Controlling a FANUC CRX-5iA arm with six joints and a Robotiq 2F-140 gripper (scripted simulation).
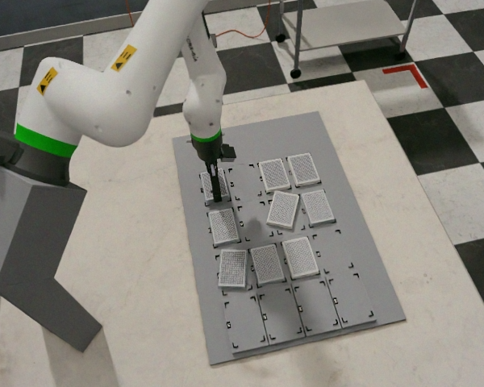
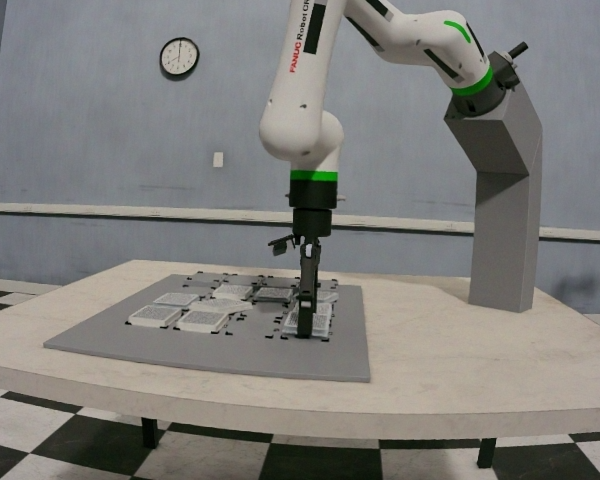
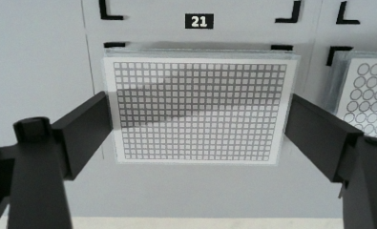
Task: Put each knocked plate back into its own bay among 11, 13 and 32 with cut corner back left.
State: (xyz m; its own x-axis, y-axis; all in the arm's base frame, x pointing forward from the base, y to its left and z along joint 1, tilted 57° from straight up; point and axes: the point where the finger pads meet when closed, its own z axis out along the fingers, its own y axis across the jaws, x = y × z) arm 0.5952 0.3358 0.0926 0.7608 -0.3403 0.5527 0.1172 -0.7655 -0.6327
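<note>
The plate lies 10 mm below my hand. Round my hand: bay label 21: 60 mm ahead, 10 mm to the left, 30 mm below; bay label 11: 50 mm behind, 10 mm to the right, 30 mm below.
</note>
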